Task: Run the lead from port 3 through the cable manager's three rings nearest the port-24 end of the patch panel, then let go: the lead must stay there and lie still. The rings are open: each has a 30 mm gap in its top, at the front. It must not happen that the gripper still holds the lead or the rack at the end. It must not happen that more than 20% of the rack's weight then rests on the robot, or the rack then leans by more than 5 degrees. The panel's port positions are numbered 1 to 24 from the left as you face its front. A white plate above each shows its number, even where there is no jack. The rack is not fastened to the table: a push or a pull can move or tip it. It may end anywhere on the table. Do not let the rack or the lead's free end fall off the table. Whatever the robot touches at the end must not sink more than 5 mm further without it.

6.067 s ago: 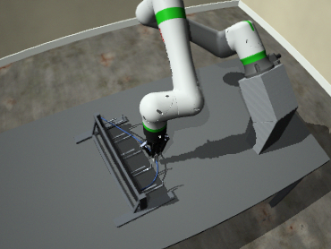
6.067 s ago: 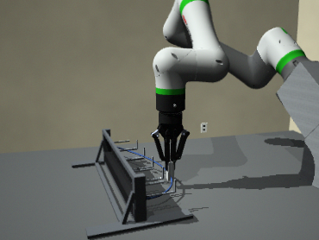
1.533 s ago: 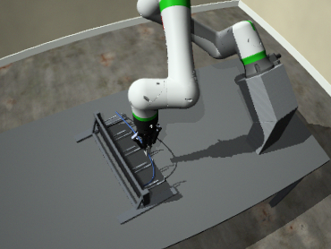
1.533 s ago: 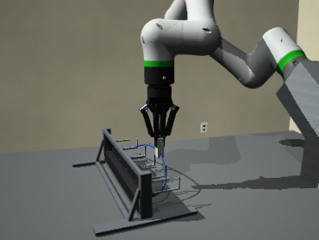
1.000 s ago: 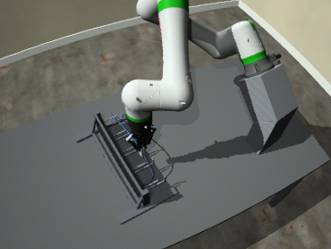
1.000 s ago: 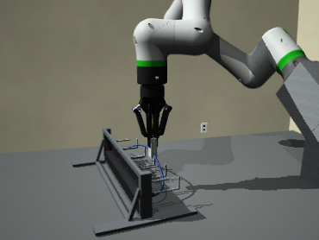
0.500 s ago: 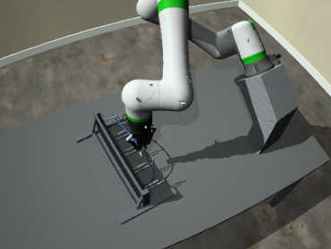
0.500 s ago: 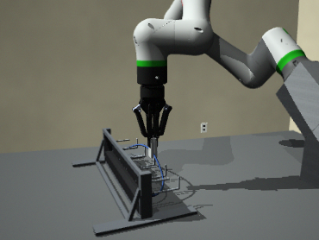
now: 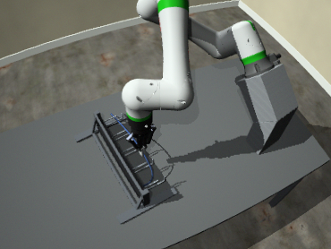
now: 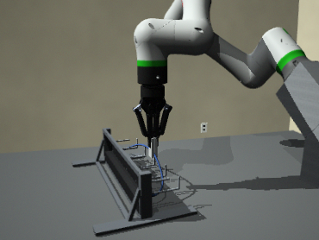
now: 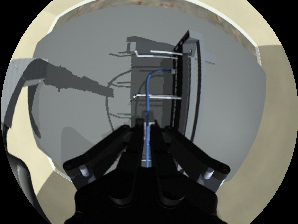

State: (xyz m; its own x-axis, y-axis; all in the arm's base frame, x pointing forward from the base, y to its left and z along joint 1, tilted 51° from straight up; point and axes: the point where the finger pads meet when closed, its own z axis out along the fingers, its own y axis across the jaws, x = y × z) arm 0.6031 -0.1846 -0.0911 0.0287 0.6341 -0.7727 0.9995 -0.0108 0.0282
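My hand is 9 cm short of the rack, 8 cm above it and 6 cm to the left of it.
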